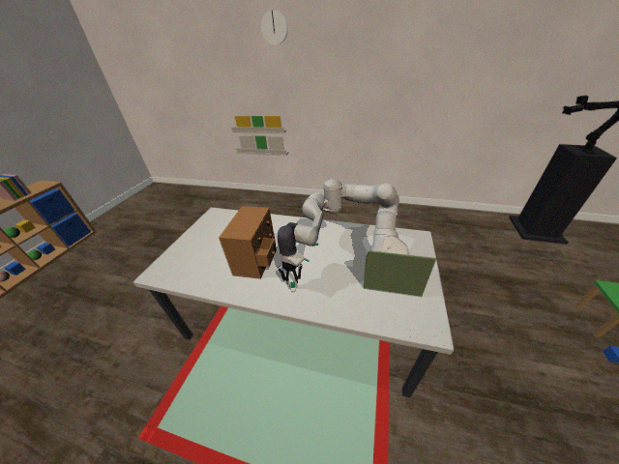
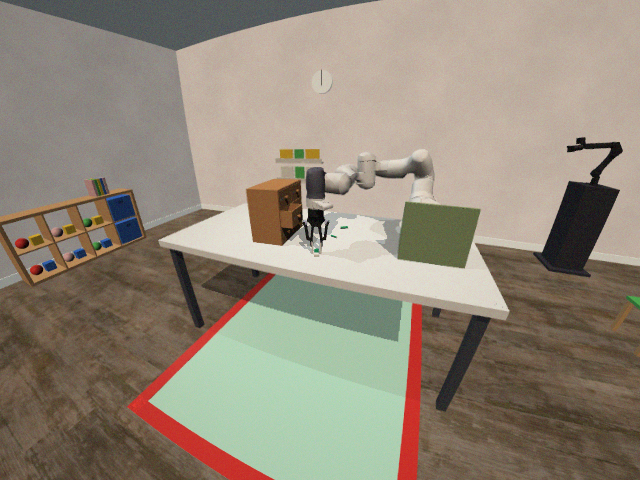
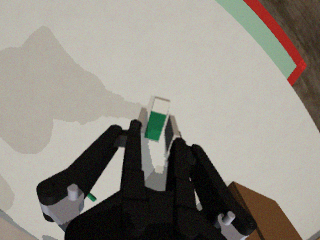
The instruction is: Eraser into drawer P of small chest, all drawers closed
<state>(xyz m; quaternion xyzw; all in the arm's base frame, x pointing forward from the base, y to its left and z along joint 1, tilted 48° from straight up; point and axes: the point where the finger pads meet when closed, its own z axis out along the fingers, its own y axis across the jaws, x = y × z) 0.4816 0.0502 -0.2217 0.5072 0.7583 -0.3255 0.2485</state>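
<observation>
Right now the green eraser is 3 cm below my hand and 1 cm to the left of it. Also, from my hand: small green stick (23 cm to the right, 3 cm below, 1 cm behind).
</observation>
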